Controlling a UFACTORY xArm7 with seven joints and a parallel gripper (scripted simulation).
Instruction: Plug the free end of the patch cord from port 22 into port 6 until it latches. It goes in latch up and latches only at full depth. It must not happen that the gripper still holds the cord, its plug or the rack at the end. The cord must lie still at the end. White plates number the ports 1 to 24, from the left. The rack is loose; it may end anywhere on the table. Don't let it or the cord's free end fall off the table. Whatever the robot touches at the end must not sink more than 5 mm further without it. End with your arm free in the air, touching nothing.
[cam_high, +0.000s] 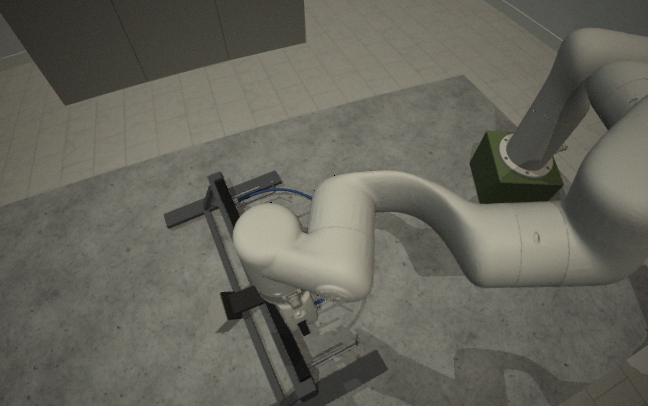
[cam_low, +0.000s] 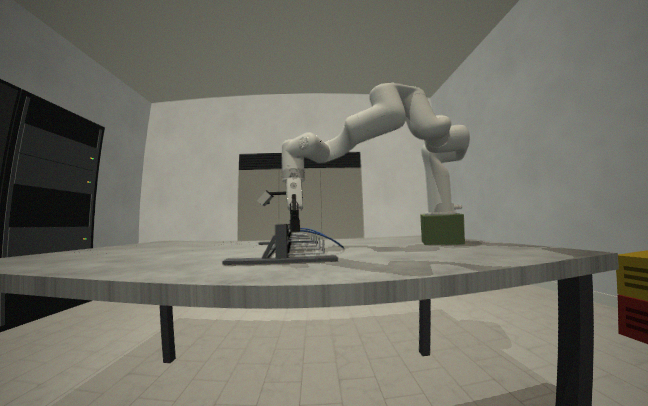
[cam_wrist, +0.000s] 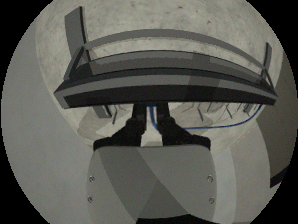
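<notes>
My gripper is now 2 cm short of the plug and 2 cm above it.
</notes>
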